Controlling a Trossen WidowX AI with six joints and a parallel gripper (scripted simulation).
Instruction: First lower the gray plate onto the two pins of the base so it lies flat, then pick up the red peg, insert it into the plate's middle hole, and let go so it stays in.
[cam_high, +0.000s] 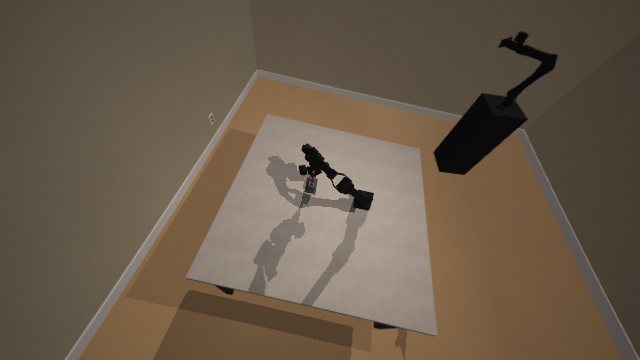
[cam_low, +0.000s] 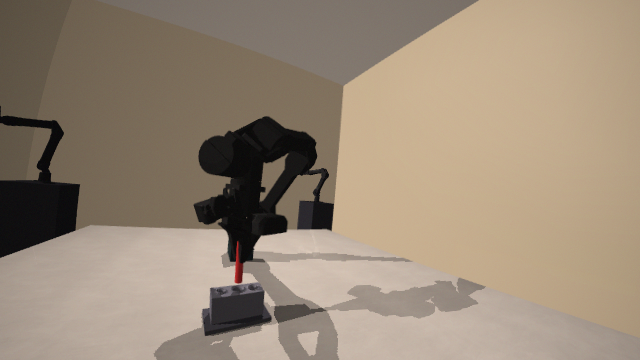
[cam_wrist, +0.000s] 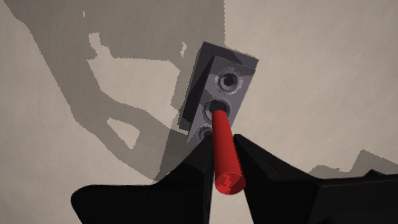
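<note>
My gripper tip is now 7 cm above the gray plate. The rest, counted from my gripper tip: base (11 cm below); red peg (right at my gripper tip).
</note>
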